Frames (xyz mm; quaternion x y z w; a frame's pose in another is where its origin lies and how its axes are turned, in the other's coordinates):
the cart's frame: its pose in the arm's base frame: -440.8 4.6 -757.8 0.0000 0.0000 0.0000 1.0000
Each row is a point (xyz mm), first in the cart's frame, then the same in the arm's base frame.
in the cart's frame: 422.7 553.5 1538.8
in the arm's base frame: -18.1 558.1 781.0
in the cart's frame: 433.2 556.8 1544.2
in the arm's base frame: -7.6 561.4 786.4
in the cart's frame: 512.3 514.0 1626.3
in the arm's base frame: 71.5 518.6 868.5
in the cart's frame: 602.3 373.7 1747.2
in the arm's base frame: 161.5 378.3 989.4
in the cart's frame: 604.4 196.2 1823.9
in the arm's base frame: 163.6 200.8 1066.1
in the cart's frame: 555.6 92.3 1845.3
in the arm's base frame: 114.8 96.9 1087.5
